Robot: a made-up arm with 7 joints. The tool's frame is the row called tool.
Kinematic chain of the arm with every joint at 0, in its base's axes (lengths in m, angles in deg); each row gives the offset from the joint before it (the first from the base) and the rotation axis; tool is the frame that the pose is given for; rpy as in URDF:
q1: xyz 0 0 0.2 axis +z
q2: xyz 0 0 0 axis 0 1 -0.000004
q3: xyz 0 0 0.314 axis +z
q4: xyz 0.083 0 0 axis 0 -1 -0.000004
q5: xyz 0.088 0 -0.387 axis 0 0.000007 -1
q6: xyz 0 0 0 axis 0 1 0.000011
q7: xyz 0.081 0 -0.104 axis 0 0.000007 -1
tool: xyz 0 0 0 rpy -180 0 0
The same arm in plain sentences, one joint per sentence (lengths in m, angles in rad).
The arm has seven revolute joints in a row. What follows holds with every joint at zero, and every direction is one of the base frame's.
The first joint sits 0.2 m along +z from the base frame's origin and rotates about +z.
The second joint sits at the same point as the first joint and rotates about +y.
The third joint sits 0.314 m along +z from the second joint and rotates about +z.
The fourth joint sits 0.083 m along +x from the third joint and rotates about -y.
The fifth joint sits 0.088 m along +x and 0.387 m along -z from the fourth joint and rotates about -z.
The sixth joint sits at the same point as the fifth joint and rotates about +y.
The seventh joint sits 0.081 m along +x and 0.104 m along -z from the sixth joint and rotates about -z.
The tool frame, which is the frame that the pose is given for, sits at the same point as the seventh joint; its axes are the base frame's turned by roll 3.1416, pitch 0 and yaw 0 rad (as in URDF: about the fixed x, then y, then z).

